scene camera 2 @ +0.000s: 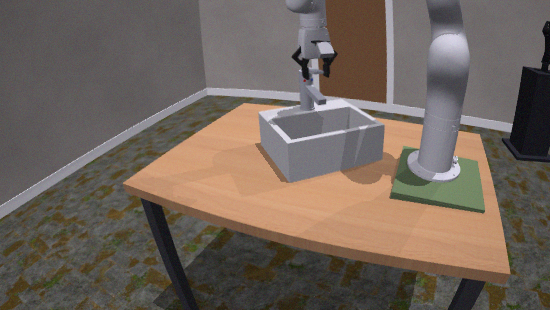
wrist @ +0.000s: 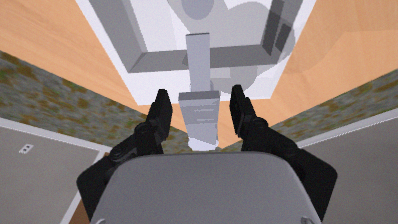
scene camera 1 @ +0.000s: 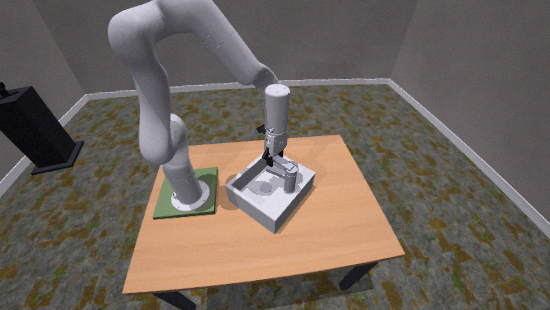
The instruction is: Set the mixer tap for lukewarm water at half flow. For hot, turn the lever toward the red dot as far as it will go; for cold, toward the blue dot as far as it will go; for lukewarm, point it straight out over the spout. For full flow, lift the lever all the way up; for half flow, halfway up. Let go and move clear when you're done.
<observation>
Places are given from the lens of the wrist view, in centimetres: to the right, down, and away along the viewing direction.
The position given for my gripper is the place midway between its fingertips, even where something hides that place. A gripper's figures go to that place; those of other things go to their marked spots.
my gripper (wrist: 200,97): 0, -2, 13
grey mixer tap (wrist: 198,45): 0, -8, 15
grey sink basin (wrist: 149,52): -12, -15, 32
The marked spots on the grey mixer tap and the grey sink basin are 22 cm apart.
</observation>
